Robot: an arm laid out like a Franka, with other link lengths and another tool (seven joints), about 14 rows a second.
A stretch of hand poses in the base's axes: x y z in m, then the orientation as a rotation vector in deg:
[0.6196 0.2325 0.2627 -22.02 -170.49 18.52]
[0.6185 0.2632 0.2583 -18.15 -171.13 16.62]
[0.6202 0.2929 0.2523 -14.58 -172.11 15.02]
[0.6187 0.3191 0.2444 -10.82 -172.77 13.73]
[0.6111 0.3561 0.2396 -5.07 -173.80 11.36]
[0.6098 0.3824 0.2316 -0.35 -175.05 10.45]
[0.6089 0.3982 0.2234 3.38 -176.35 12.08]
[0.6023 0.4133 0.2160 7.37 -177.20 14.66]
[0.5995 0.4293 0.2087 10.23 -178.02 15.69]
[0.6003 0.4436 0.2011 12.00 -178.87 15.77]
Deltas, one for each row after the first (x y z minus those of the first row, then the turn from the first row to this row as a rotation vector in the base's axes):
[-0.0011 0.0307 -0.0044 1.44 0.10 2.49]
[0.0006 0.0604 -0.0104 2.63 -0.29 4.88]
[-0.0009 0.0866 -0.0183 3.63 -0.42 7.34]
[-0.0085 0.1236 -0.0231 5.40 -0.81 11.10]
[-0.0098 0.1499 -0.0311 6.10 -1.68 14.27]
[-0.0107 0.1657 -0.0393 5.08 -2.70 16.89]
[-0.0173 0.1808 -0.0467 3.48 -3.36 19.64]
[-0.0201 0.1968 -0.0540 2.85 -4.12 21.58]
[-0.0193 0.2111 -0.0616 2.79 -4.96 22.77]

